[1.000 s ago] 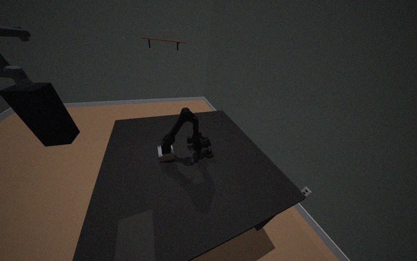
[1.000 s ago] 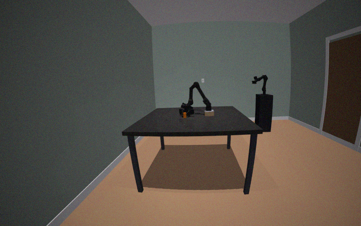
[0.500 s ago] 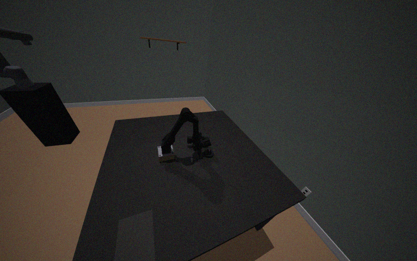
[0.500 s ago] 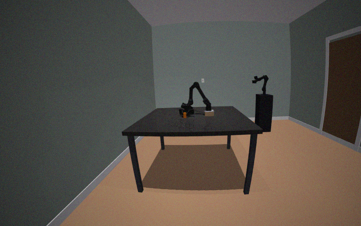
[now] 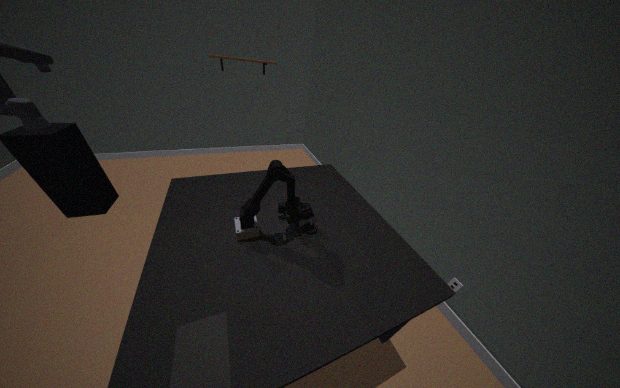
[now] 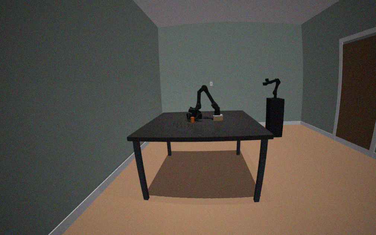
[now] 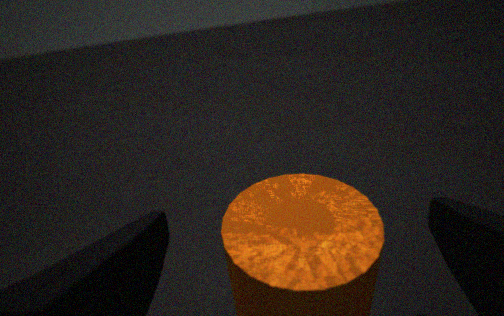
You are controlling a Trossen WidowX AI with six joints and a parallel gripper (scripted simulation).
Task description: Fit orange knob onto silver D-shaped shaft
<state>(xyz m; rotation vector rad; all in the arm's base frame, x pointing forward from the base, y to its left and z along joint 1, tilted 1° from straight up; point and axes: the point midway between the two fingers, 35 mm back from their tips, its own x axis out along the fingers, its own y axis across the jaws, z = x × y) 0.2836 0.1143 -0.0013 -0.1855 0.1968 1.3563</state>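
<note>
Now: gripper tip 20 mm to the left of the orange knob. The rest, counted from my gripper tip: dark round pedestal 210 mm to the right, 50 mm ahead, 10 mm below.
</note>
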